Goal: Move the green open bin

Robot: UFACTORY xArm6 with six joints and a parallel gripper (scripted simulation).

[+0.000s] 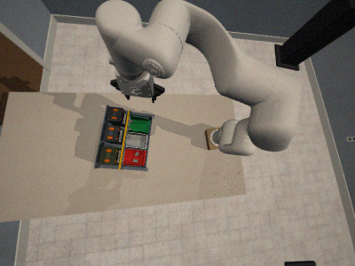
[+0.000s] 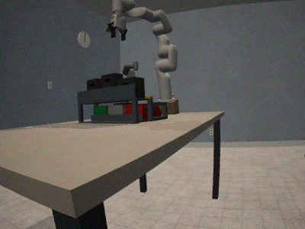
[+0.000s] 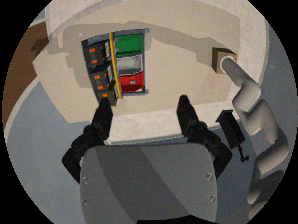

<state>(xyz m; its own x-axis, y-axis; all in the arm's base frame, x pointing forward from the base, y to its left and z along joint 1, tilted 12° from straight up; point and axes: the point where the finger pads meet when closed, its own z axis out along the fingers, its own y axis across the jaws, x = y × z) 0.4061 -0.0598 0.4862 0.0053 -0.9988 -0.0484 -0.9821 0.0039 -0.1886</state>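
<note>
Right now the green open bin is 80 mm ahead of my hand and 460 mm below it. From my hand the other things lie so: yellow strip 130 mm ahead, 110 mm to the left, 390 mm below; red bin 80 mm ahead, 220 mm to the left, 460 mm below; grey bin 80 mm ahead, 110 mm to the left, 460 mm below.
</note>
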